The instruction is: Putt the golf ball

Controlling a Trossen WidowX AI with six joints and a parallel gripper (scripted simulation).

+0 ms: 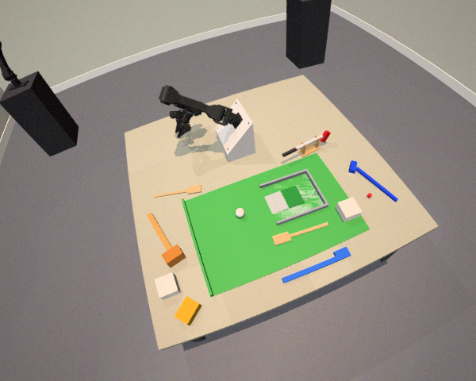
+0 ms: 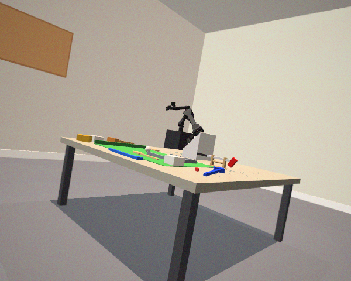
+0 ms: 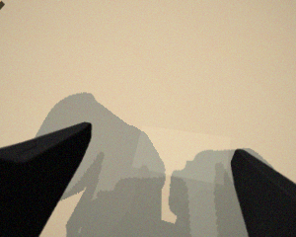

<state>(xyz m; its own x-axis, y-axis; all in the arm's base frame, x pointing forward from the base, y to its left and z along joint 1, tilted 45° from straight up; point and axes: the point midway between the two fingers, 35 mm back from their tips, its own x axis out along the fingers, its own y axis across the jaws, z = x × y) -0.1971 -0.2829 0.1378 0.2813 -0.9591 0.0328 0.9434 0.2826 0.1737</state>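
Right now my gripper tip is 670 mm short of the green mat, 300 mm to the right of it and 40 mm above it. From my gripper tip the other things lie so: small wooden rack: 640 mm to the left, 390 mm ahead, 10 mm below; red putter: 620 mm to the left, 390 mm ahead, 20 mm above; white golf ball: 610 mm ahead, 170 mm to the left, 20 mm below.
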